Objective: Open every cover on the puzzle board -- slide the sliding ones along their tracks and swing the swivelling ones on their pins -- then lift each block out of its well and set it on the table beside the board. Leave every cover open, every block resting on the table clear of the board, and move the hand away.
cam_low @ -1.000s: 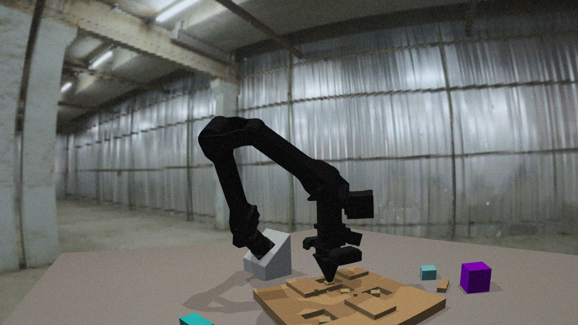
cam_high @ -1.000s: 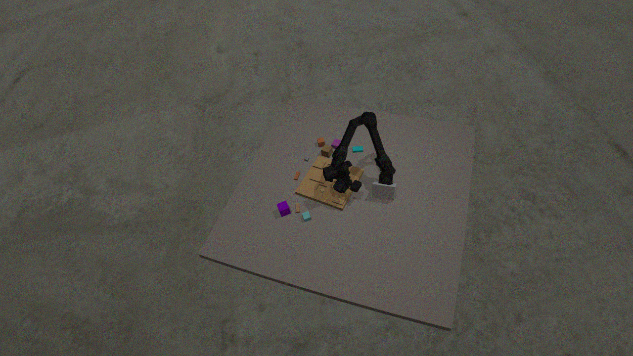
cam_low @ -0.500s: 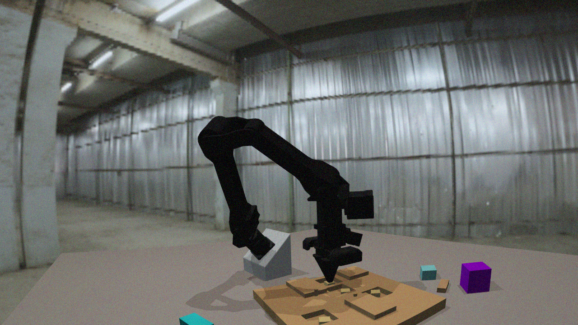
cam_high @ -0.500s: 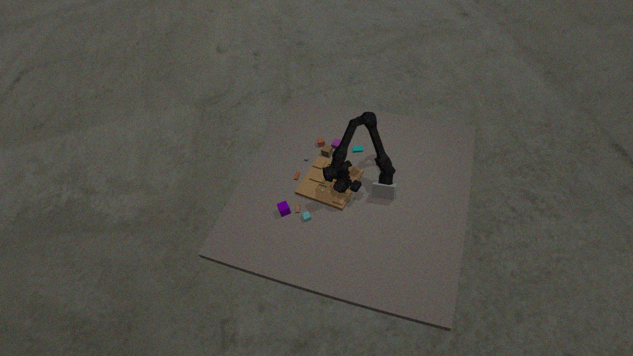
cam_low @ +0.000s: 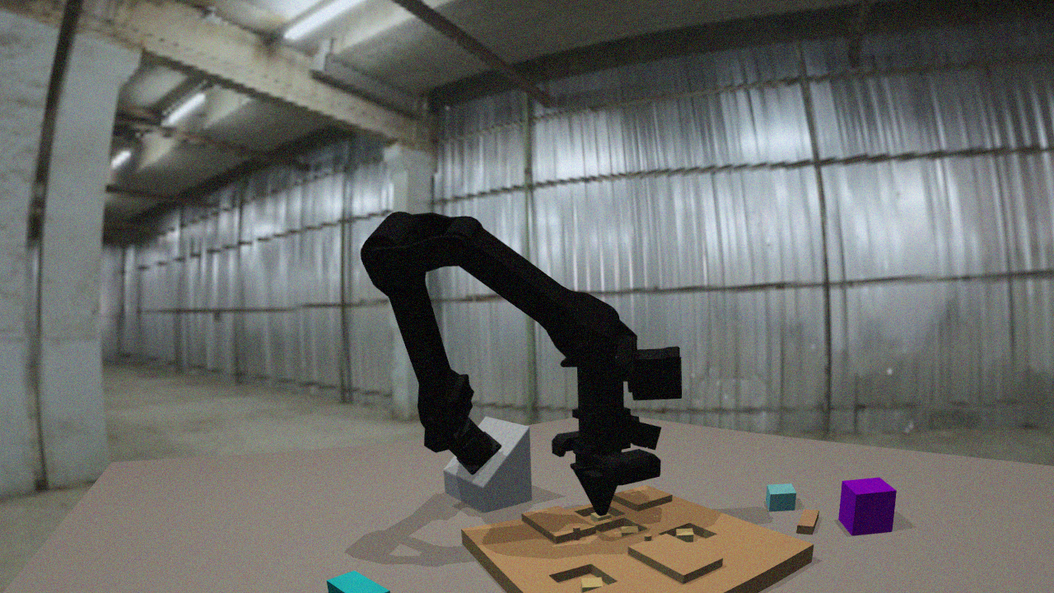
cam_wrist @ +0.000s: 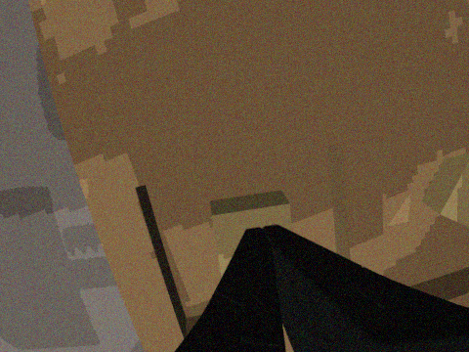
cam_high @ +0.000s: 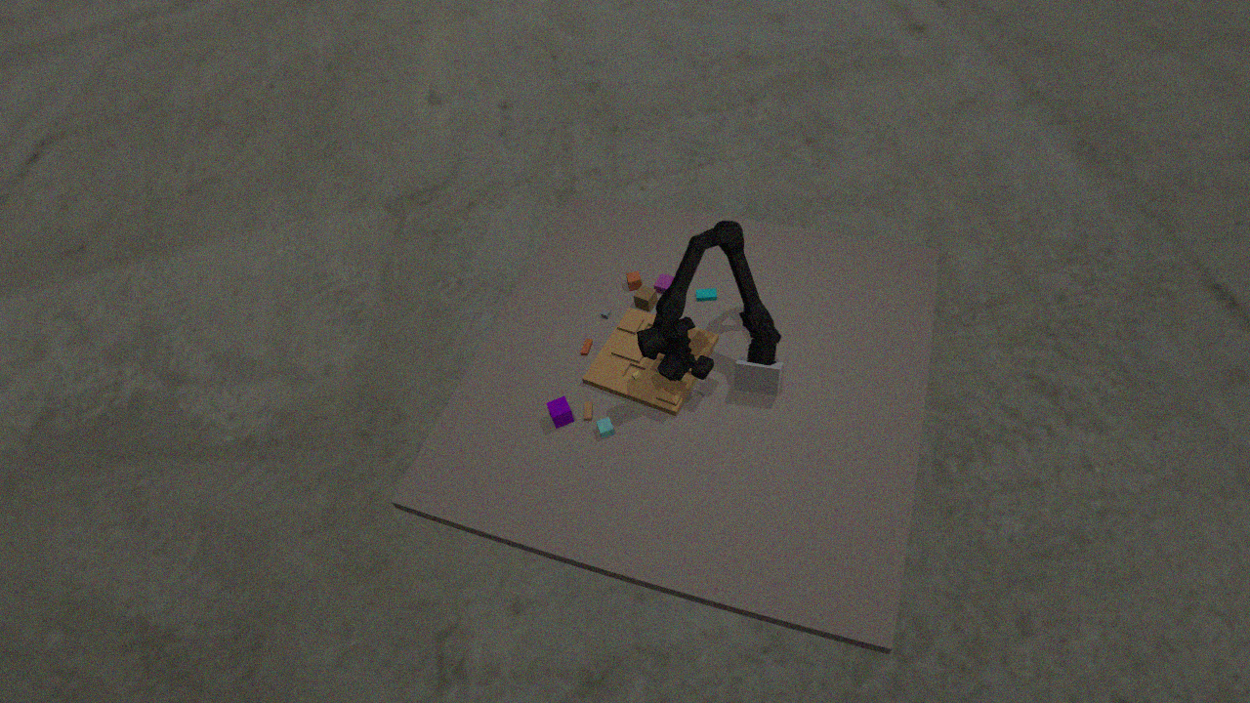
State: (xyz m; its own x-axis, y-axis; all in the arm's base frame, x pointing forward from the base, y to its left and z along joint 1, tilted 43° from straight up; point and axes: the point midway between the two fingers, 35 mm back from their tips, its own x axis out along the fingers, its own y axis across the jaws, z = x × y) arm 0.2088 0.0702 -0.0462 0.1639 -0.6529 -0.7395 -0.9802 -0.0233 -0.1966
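Right now my gripper tip is 230 mm to the right of the light blue block, 130 mm short of it and 10 mm above it. Round my gripper tip: brown block: 240 mm to the right, 210 mm ahead, 10 mm above; teal block: 330 mm to the right, 50 mm ahead, 10 mm below; orange piece: 200 mm ahead, 190 mm to the left, 10 mm below.
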